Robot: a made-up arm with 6 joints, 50 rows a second.
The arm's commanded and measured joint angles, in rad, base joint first. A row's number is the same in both.
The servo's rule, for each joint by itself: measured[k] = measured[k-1] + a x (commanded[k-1-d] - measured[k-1]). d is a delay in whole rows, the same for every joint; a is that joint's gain. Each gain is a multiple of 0.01, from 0.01 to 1. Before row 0 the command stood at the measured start. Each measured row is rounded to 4 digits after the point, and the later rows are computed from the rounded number. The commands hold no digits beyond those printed.
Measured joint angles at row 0:
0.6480 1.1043 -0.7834 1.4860 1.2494 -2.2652
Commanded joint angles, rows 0 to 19:
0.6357 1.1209 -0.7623 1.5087 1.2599 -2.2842
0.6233 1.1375 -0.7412 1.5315 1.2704 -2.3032
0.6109 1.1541 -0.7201 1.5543 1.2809 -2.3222
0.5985 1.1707 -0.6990 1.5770 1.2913 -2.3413
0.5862 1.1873 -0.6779 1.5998 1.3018 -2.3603
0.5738 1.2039 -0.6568 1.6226 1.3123 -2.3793
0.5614 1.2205 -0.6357 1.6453 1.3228 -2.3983
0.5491 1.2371 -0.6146 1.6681 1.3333 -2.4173
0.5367 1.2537 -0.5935 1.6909 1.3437 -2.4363
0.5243 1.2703 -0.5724 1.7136 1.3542 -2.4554
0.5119 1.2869 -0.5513 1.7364 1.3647 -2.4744
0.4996 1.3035 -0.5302 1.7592 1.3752 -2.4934
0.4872 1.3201 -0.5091 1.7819 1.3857 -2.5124
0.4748 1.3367 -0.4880 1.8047 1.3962 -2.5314
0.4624 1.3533 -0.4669 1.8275 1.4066 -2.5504
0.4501 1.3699 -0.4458 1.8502 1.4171 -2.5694
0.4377 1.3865 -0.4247 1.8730 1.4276 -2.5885
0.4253 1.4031 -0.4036 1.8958 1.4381 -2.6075
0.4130 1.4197 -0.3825 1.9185 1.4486 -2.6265
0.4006 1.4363 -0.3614 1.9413 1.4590 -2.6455
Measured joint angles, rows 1 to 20:
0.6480 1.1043 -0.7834 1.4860 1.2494 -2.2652
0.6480 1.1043 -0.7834 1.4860 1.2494 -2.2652
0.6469 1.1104 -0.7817 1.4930 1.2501 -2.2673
0.6448 1.1204 -0.7785 1.5049 1.2515 -2.2712
0.6417 1.1329 -0.7738 1.5202 1.2536 -2.2768
0.6378 1.1469 -0.7678 1.5378 1.2562 -2.2839
0.6332 1.1618 -0.7606 1.5570 1.2594 -2.2923
0.6279 1.1774 -0.7523 1.5773 1.2631 -2.3019
0.6219 1.1933 -0.7430 1.5984 1.2673 -2.3125
0.6153 1.2095 -0.7327 1.6200 1.2719 -2.3240
0.6082 1.2259 -0.7216 1.6420 1.2769 -2.3364
0.6006 1.2423 -0.7097 1.6642 1.2823 -2.3495
0.5926 1.2588 -0.6970 1.6866 1.2881 -2.3632
0.5842 1.2753 -0.6837 1.7091 1.2942 -2.3775
0.5755 1.2919 -0.6697 1.7317 1.3006 -2.3923
0.5664 1.3085 -0.6552 1.7543 1.3073 -2.4076
0.5570 1.3251 -0.6401 1.7770 1.3143 -2.4233
0.5474 1.3417 -0.6246 1.7997 1.3215 -2.4394
0.5375 1.3583 -0.6086 1.8224 1.3289 -2.4558
0.5274 1.3749 -0.5922 1.8452 1.3365 -2.4725
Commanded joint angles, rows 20 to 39:
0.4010 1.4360 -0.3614 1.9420 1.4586 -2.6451
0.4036 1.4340 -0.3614 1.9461 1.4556 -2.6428
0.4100 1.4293 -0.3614 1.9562 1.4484 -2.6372
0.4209 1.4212 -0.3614 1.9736 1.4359 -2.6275
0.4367 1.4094 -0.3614 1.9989 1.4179 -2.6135
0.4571 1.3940 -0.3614 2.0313 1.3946 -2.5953
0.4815 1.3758 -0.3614 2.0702 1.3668 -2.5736
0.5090 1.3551 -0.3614 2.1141 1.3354 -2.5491
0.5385 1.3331 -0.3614 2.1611 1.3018 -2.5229
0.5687 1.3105 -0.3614 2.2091 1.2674 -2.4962
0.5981 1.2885 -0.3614 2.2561 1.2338 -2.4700
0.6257 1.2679 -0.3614 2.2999 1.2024 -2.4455
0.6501 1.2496 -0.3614 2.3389 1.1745 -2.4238
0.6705 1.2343 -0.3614 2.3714 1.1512 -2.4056
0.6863 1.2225 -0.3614 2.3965 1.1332 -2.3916
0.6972 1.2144 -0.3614 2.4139 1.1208 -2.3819
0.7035 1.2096 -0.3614 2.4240 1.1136 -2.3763
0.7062 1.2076 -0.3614 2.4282 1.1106 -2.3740
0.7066 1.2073 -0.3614 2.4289 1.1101 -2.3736
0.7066 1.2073 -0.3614 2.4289 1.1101 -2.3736
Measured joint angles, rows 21 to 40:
0.5171 1.3915 -0.5754 1.8679 1.3443 -2.4894
0.5066 1.4081 -0.5583 1.8907 1.3523 -2.5066
0.4971 1.4184 -0.5425 1.9066 1.3597 -2.5218
0.4887 1.4242 -0.5280 1.9188 1.3664 -2.5351
0.4816 1.4261 -0.5147 1.9304 1.3721 -2.5463
0.4761 1.4243 -0.5024 1.9438 1.3766 -2.5552
0.4726 1.4188 -0.4911 1.9609 1.3795 -2.5616
0.4712 1.4096 -0.4807 1.9827 1.3806 -2.5653
0.4721 1.3971 -0.4712 2.0098 1.3796 -2.5662
0.4754 1.3816 -0.4624 2.0421 1.3765 -2.5643
0.4811 1.3637 -0.4543 2.0790 1.3713 -2.5597
0.4890 1.3440 -0.4469 2.1193 1.3640 -2.5527
0.4988 1.3235 -0.4401 2.1617 1.3549 -2.5436
0.5102 1.3029 -0.4338 2.2045 1.3442 -2.5328
0.5228 1.2832 -0.4280 2.2462 1.3323 -2.5208
0.5361 1.2651 -0.4227 2.2850 1.3196 -2.5081
0.5496 1.2493 -0.4178 2.3196 1.3066 -2.4953
0.5629 1.2364 -0.4133 2.3488 1.2936 -2.4828
0.5756 1.2265 -0.4091 2.3721 1.2810 -2.4711
0.5874 1.2195 -0.4053 2.3895 1.2691 -2.4604

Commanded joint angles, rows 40 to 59:
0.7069 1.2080 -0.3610 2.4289 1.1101 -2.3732
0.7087 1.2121 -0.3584 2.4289 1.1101 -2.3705
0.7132 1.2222 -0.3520 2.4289 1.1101 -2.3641
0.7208 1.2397 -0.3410 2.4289 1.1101 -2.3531
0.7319 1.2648 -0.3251 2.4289 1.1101 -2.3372
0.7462 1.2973 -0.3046 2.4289 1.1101 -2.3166
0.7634 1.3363 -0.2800 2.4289 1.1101 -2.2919
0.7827 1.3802 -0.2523 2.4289 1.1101 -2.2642
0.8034 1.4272 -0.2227 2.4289 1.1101 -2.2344
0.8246 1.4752 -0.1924 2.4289 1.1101 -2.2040
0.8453 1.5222 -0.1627 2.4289 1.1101 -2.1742
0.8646 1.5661 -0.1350 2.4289 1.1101 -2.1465
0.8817 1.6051 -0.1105 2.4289 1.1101 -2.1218
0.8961 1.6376 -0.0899 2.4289 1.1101 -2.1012
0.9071 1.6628 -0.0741 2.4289 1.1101 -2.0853
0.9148 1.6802 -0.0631 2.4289 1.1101 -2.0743
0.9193 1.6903 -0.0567 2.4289 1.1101 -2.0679
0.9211 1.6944 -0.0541 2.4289 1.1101 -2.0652
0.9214 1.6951 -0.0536 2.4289 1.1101 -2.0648
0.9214 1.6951 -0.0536 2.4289 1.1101 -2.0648
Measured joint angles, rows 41 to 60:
0.5981 1.2150 -0.4018 2.4017 1.2580 -2.4509
0.6079 1.2122 -0.3986 2.4101 1.2476 -2.4424
0.6168 1.2106 -0.3956 2.4159 1.2380 -2.4348
0.6251 1.2112 -0.3926 2.4199 1.2290 -2.4277
0.6330 1.2153 -0.3894 2.4227 1.2207 -2.4207
0.6409 1.2243 -0.3855 2.4246 1.2130 -2.4133
0.6491 1.2393 -0.3807 2.4259 1.2058 -2.4049
0.6578 1.2608 -0.3746 2.4268 1.1991 -2.3952
0.6673 1.2887 -0.3670 2.4275 1.1929 -2.3838
0.6777 1.3226 -0.3578 2.4279 1.1871 -2.3706
0.6890 1.3613 -0.3470 2.4282 1.1817 -2.3556
0.7012 1.4034 -0.3346 2.4284 1.1767 -2.3389
0.7142 1.4474 -0.3208 2.4286 1.1720 -2.3208
0.7277 1.4913 -0.3059 2.4287 1.1677 -2.3016
0.7416 1.5334 -0.2903 2.4288 1.1637 -2.2818
0.7555 1.5720 -0.2743 2.4288 1.1599 -2.2619
0.7691 1.6056 -0.2583 2.4288 1.1564 -2.2425
0.7822 1.6332 -0.2427 2.4288 1.1532 -2.2240
0.7945 1.6543 -0.2278 2.4288 1.1502 -2.2068
0.8059 1.6691 -0.2139 2.4288 1.1474 -2.1912

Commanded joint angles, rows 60 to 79:
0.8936 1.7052 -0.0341 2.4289 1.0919 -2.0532
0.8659 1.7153 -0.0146 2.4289 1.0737 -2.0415
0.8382 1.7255 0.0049 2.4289 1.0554 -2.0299
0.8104 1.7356 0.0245 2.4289 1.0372 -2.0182
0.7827 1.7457 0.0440 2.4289 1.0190 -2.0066
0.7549 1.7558 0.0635 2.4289 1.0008 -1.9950
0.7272 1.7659 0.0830 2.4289 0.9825 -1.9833
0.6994 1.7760 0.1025 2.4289 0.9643 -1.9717
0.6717 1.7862 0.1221 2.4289 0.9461 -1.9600
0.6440 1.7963 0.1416 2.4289 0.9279 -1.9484
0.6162 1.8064 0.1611 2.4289 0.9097 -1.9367
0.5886 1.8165 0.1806 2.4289 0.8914 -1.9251
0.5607 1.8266 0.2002 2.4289 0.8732 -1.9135
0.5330 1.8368 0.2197 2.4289 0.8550 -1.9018
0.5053 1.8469 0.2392 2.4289 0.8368 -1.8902
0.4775 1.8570 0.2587 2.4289 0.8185 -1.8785
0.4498 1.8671 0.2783 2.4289 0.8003 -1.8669
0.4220 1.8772 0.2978 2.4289 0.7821 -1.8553
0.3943 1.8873 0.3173 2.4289 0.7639 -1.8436
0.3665 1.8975 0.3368 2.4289 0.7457 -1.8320
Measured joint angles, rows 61 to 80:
0.8163 1.6787 -0.2011 2.4288 1.1448 -2.1773
0.8258 1.6848 -0.1893 2.4288 1.1424 -2.1649
0.8319 1.6923 -0.1769 2.4288 1.1389 -2.1526
0.8350 1.7008 -0.1639 2.4288 1.1343 -2.1404
0.8353 1.7099 -0.1504 2.4288 1.1288 -2.1282
0.8331 1.7194 -0.1364 2.4288 1.1224 -2.1161
0.8286 1.7291 -0.1220 2.4288 1.1152 -2.1041
0.8220 1.7390 -0.1072 2.4288 1.1072 -2.0921
0.8135 1.7490 -0.0920 2.4288 1.0985 -2.0801
0.8032 1.7590 -0.0764 2.4288 1.0891 -2.0682
0.7914 1.7691 -0.0605 2.4288 1.0791 -2.0563
0.7781 1.7792 -0.0443 2.4288 1.0685 -2.0444
0.7635 1.7893 -0.0279 2.4288 1.0574 -2.0326
0.7478 1.7994 -0.0112 2.4288 1.0458 -2.0208
0.7310 1.8095 0.0057 2.4288 1.0337 -2.0090
0.7132 1.8196 0.0228 2.4288 1.0212 -1.9972
0.6945 1.8297 0.0401 2.4288 1.0083 -1.9854
0.6750 1.8398 0.0576 2.4288 0.9950 -1.9736
0.6547 1.8499 0.0753 2.4288 0.9814 -1.9619
0.6338 1.8600 0.0931 2.4288 0.9674 -1.9502

